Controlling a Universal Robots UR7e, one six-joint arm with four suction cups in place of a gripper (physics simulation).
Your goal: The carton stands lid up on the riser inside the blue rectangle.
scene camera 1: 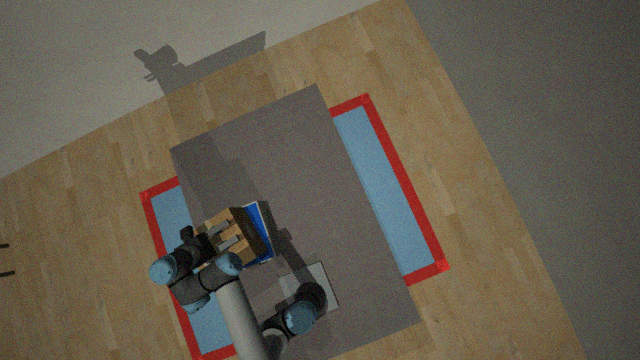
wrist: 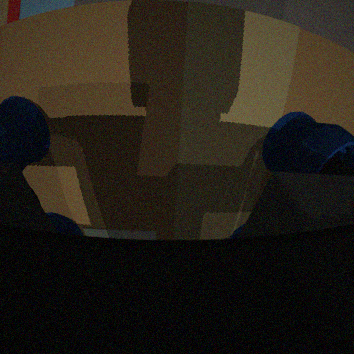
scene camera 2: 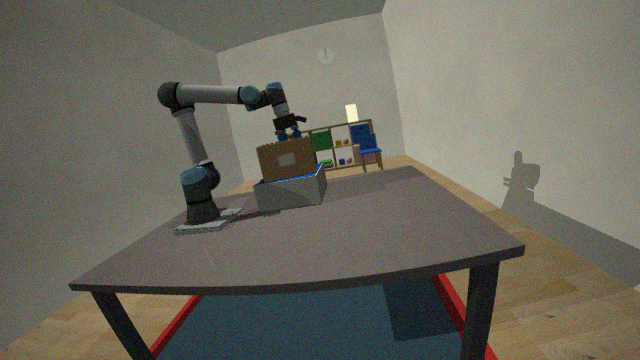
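The brown carton (scene camera 1: 235, 233) (scene camera 2: 298, 158) (wrist: 88, 60) stands on the grey riser (scene camera 2: 296, 193), on its blue rectangle (scene camera 1: 258, 222) (scene camera 2: 291, 178), at the table's near-left part beside the arm. A grey label shows on the carton's side in scene camera 2. My suction gripper (scene camera 2: 288, 135) (wrist: 154, 180) sits on the carton's top face, with the blue cups pressed to it. In the wrist view the carton's top fills the picture between the cups. In scene camera 1 the wrist hides the cups. The carton's bottom edge lies along the blue rim; I cannot tell whether it is raised.
The grey table (scene camera 1: 296, 155) (scene camera 2: 351, 232) carries the riser and the arm's base (scene camera 2: 200, 205) (scene camera 1: 303, 308). A blue floor mat with a red border (scene camera 1: 409, 186) lies under the table. A wooden shelf unit (scene camera 2: 339, 126) and a blue chair (scene camera 2: 368, 148) stand at the far wall.
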